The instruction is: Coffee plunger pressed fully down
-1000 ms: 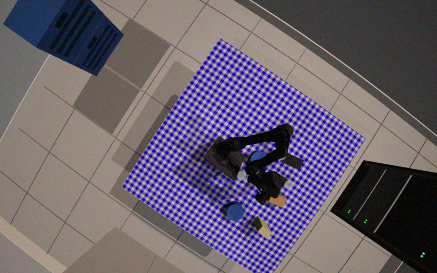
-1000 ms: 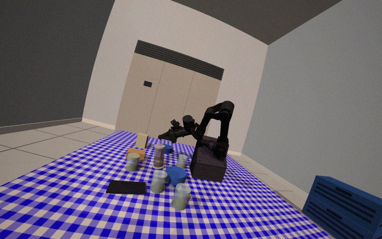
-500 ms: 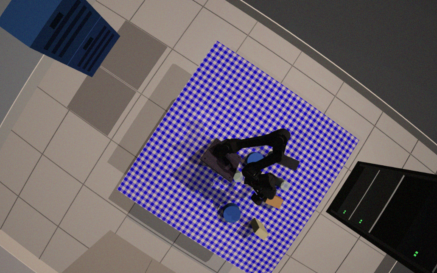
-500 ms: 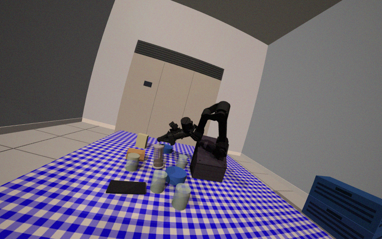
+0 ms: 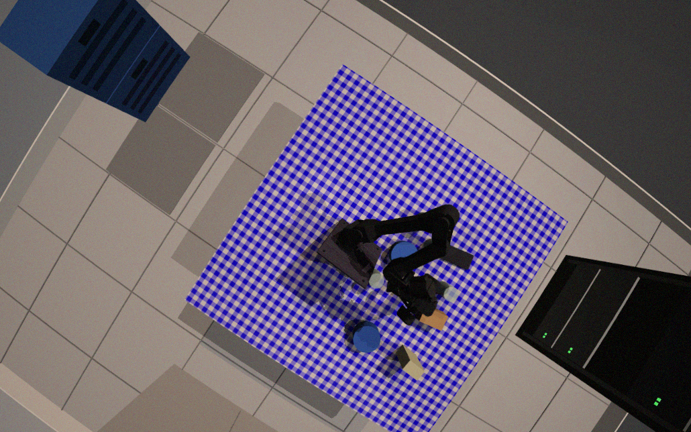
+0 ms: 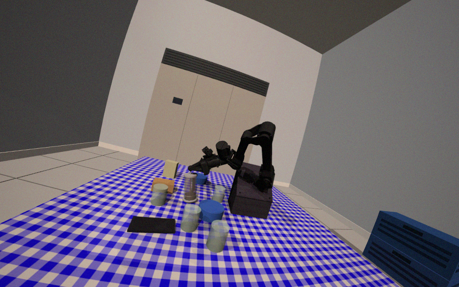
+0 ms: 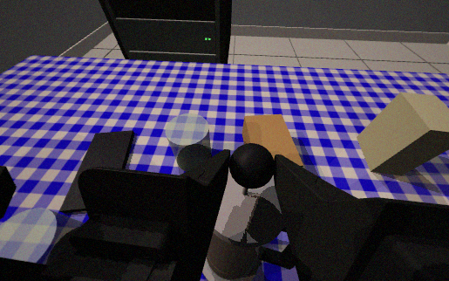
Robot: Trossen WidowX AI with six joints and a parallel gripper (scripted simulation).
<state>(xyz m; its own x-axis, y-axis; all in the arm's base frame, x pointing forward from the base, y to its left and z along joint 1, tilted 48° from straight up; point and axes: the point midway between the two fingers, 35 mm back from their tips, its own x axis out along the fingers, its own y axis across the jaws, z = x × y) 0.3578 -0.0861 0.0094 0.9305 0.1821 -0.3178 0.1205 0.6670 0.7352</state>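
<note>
My gripper tip is 8 cm above the coffee press, 3 cm past it and 1 cm to the left of it. Round my gripper tip: orange box (15 cm below, 12 cm ahead, 6 cm to the right); flat black slab (23 cm to the left, 17 cm below, 9 cm ahead).
</note>
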